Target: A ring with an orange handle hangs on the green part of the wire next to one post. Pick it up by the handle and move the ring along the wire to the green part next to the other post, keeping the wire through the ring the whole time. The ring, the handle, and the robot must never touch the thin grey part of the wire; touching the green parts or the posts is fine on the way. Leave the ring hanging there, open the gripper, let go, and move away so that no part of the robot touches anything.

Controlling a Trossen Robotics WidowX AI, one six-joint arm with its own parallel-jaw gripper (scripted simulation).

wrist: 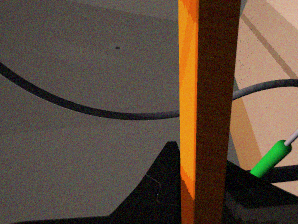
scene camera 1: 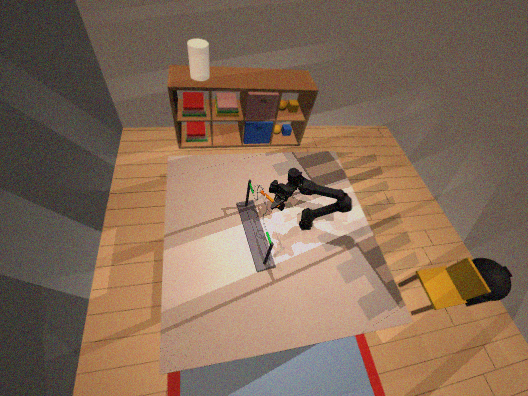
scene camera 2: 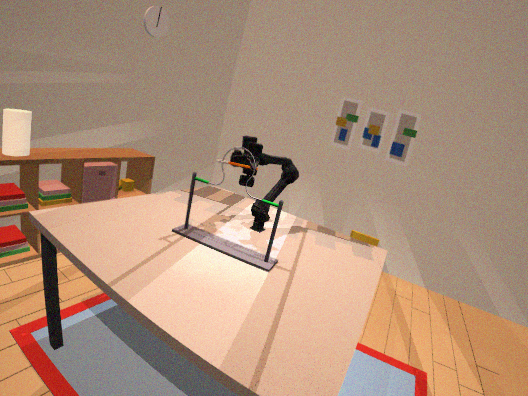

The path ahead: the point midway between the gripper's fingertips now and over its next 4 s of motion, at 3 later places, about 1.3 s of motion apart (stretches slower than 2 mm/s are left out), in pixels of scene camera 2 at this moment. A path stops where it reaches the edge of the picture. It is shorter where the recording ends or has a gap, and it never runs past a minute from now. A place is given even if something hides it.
My gripper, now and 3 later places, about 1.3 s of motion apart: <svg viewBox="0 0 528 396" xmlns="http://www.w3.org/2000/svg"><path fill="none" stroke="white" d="M253 170L249 176L243 179L236 177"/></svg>
